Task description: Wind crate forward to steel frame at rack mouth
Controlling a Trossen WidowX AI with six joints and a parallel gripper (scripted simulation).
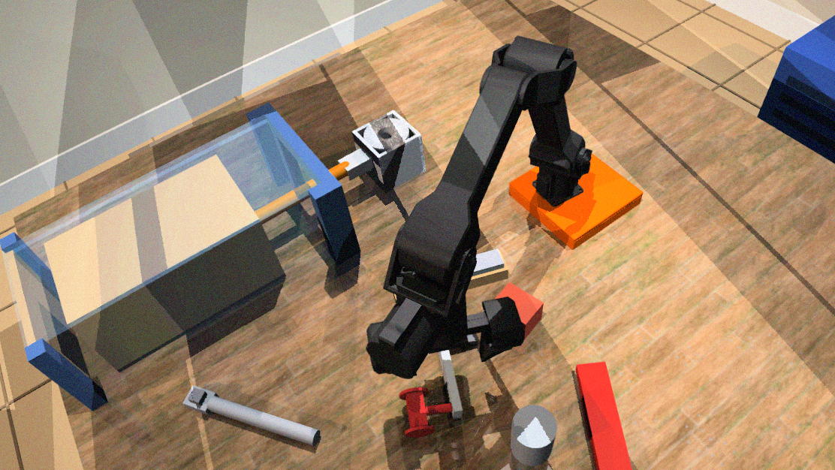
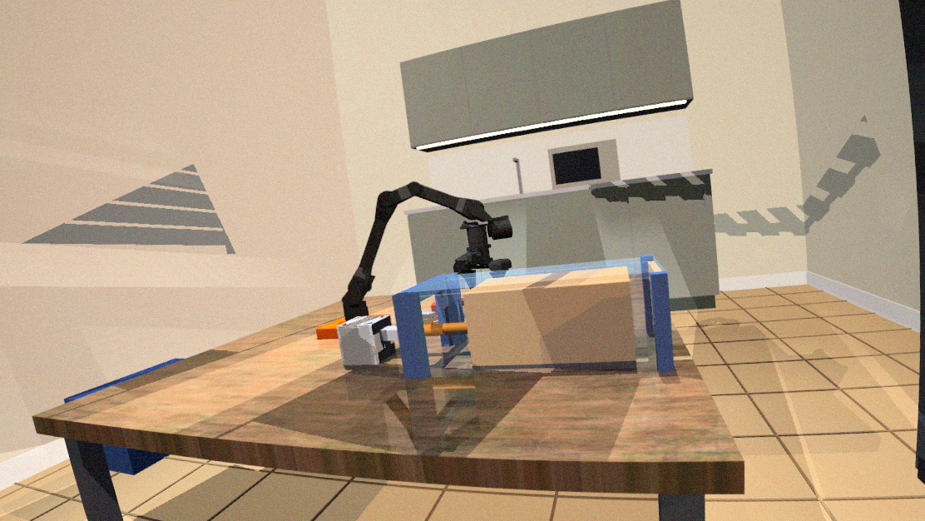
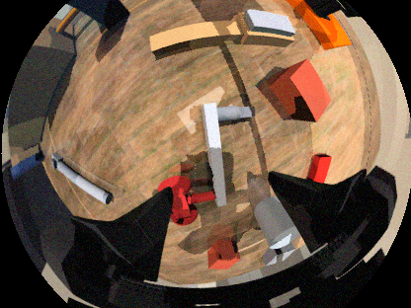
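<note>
Now: the winch handle 1 cm ahead of my gripper tip and 4 cm below it. Round my gripper tip: red knob: 5 cm ahead, 3 cm to the left, 4 cm below; wooden brush: 9 cm behind, 15 cm to the right, 4 cm below; red bar: 13 cm behind, 19 cm to the left, 5 cm below.
</note>
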